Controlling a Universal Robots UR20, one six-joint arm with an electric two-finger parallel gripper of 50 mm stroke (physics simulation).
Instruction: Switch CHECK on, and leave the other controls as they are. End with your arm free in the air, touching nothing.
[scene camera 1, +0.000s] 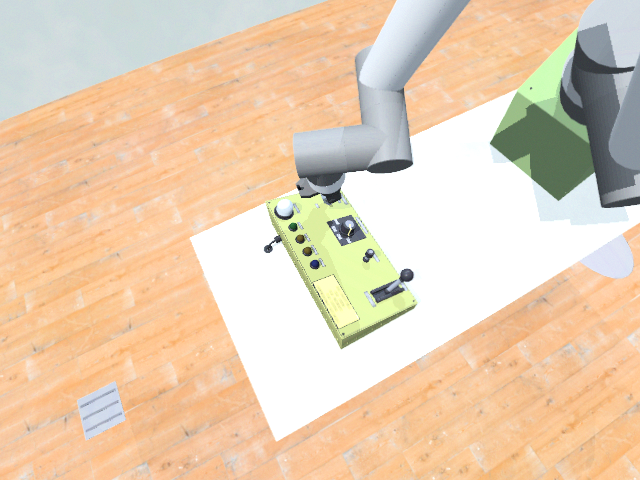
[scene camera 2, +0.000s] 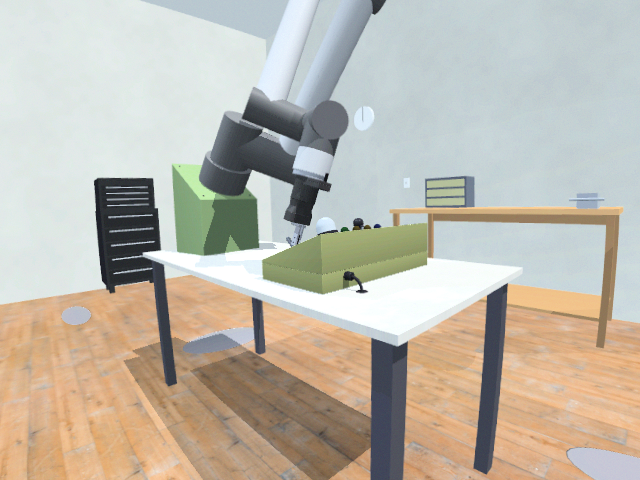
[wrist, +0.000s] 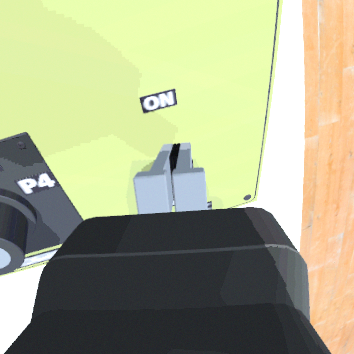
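Seen in the pictures: gripper, fingertip midpoint: (scene camera 1: 326, 200) (scene camera 2: 294, 245) (wrist: 177, 160); arm's base at its link origin: (scene camera 2: 221, 183).
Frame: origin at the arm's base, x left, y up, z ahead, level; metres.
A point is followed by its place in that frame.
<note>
The green-yellow control panel (scene camera 1: 338, 260) {x 0.256, y -0.240, z 0.905 m} (scene camera 2: 374, 250) {x 0.209, y -0.266, z 1.034 m} (wrist: 215, 65) {x 0.013, y -0.249, z 0.943 m} lies on the white table. An ON label (scene camera 1: 317, 205) {x 0.041, y -0.252, z 0.922 m} (wrist: 158, 101) {x 0.041, y -0.253, z 0.923 m} is near its end with the white dome. My gripper (scene camera 1: 332, 199) {x 0.029, y -0.250, z 0.889 m} (scene camera 2: 295, 242) {x 0.029, y -0.250, z 0.889 m} (wrist: 177, 160) {x 0.029, y -0.250, z 0.889 m} is shut with nothing between its fingers, low over the panel below the ON label in the wrist view. A small metal toggle lever (scene camera 2: 290, 240) {x 0.025, y -0.237, z 0.867 m} shows beside the fingertips in scene camera 2, leaning away from the panel's high side; whether they touch is unclear. The wrist view's fingers hide the lever and most of the label below it.
A rotary knob (scene camera 1: 347, 227) {x 0.156, y -0.231, z 0.850 m} (wrist: 10, 225) {x 0.126, y -0.244, z 0.856 m} is beside the gripper. The white dome (scene camera 1: 284, 207) {x 0.074, y -0.171, z 1.030 m} (scene camera 2: 325, 225) {x 0.047, y -0.186, z 1.049 m}, coloured buttons (scene camera 1: 300, 238) {x 0.177, y -0.198, z 1.003 m}, a second toggle (scene camera 1: 368, 253) {x 0.263, y -0.222, z 0.814 m} and a ball-topped lever (scene camera 1: 406, 274) {x 0.366, y -0.188, z 0.735 m} are also on the panel. A green box (scene camera 1: 542, 134) {x 0.003, y -0.166, z 0.129 m} (scene camera 2: 188, 222) {x -0.188, y -0.195, z 0.071 m} stands farther back.
</note>
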